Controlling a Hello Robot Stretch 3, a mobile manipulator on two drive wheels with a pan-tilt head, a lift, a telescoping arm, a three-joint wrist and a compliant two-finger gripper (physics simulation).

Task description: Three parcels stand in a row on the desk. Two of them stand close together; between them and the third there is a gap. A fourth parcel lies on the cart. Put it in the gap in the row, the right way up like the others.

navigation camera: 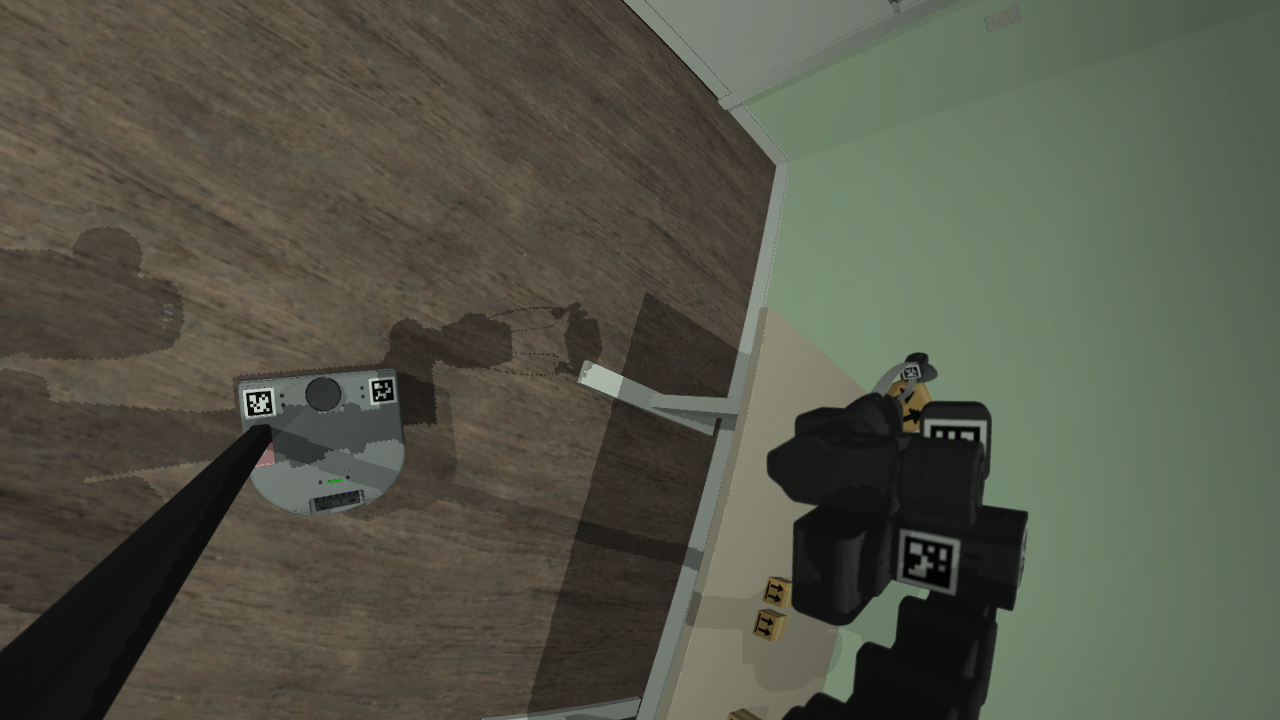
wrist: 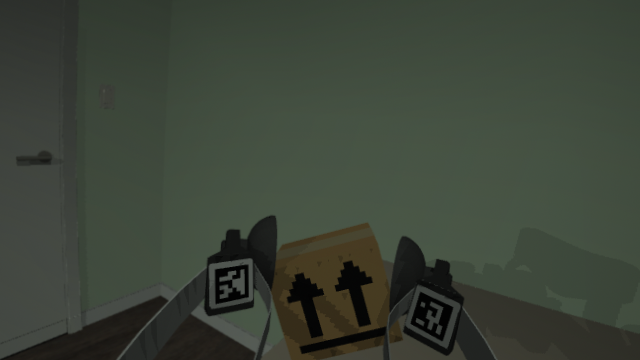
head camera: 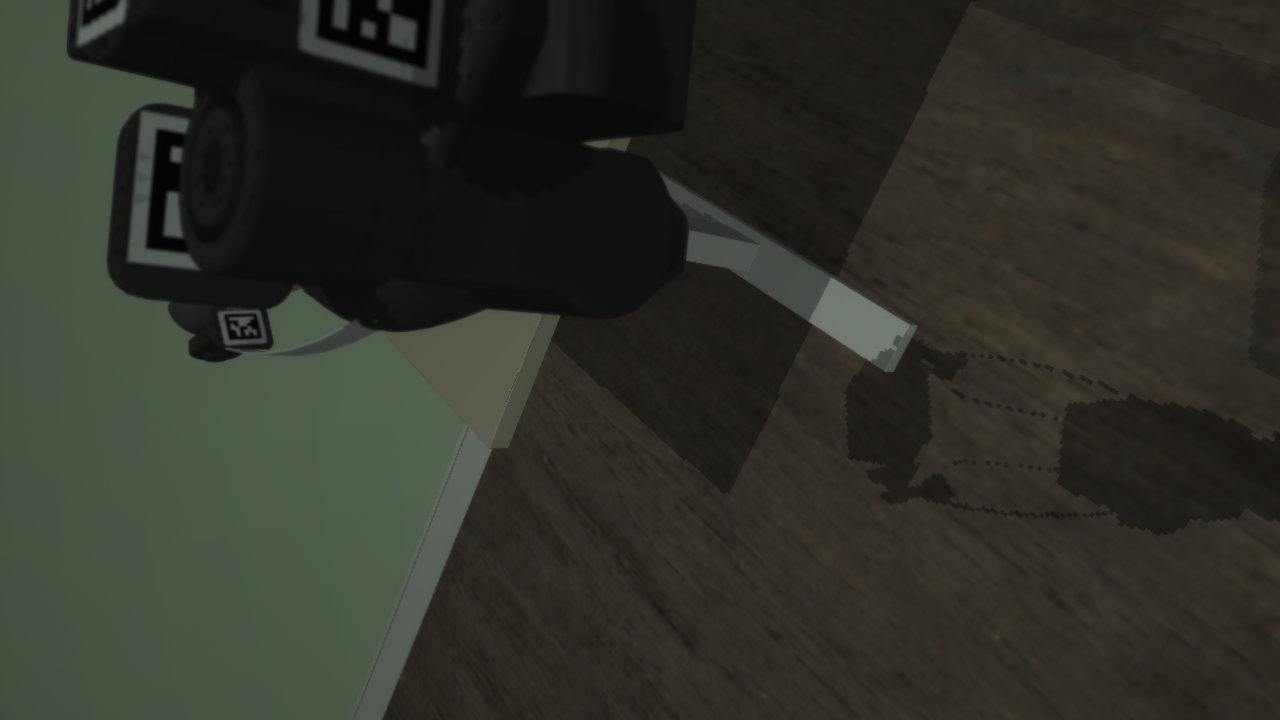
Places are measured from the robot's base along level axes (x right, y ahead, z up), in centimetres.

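Pixels of known places: gripper, fingertip midpoint: (navigation camera: 922, 402) (wrist: 335, 251); robot's base, link origin: (navigation camera: 323, 392).
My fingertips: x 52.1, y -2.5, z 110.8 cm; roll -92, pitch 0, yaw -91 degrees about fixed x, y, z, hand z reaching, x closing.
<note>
For each thing: its top centre in the pictures, then the offset to it from my fingertips. "pt": a spot on its surface instead. Level surfaces: height alone.
- orange-brown parcel, top centre: (wrist: 342, 225) (navigation camera: 937, 406) dx -0.6, dy -0.2, dz +1.8 cm
- tan desk, surface height: dz -38.8 cm
- third parcel, surface spot: (navigation camera: 742, 714) pt dx +13.2, dy -76.9, dz -36.9 cm
My gripper (navigation camera: 912, 394) (wrist: 335, 251) is shut on an orange-brown parcel (navigation camera: 905, 413) (wrist: 325, 310), with a finger pad at each side. Its two black arrows point up and lean a little left in the wrist view. In the navigation view it is held over the upper end of the tan desk (head camera: 474, 389) (navigation camera: 738, 510) (wrist: 525, 320), near the wall. Two parcels, the upper (navigation camera: 776, 591) and the lower (navigation camera: 768, 625), stand close together on the desk. The third parcel (navigation camera: 742, 714) is cut off by the bottom edge, beyond a gap. The wrist hides most of the held parcel in the head view.
A green wall (head camera: 179, 555) (navigation camera: 1118, 268) (wrist: 350, 125) rises behind the desk. A pale desk leg (head camera: 859, 322) (navigation camera: 601, 380) reaches over the wood floor. A door (navigation camera: 716, 31) (wrist: 30, 225) stands past the desk's end. My base (navigation camera: 358, 429) is on the floor at left. The cart does not show.
</note>
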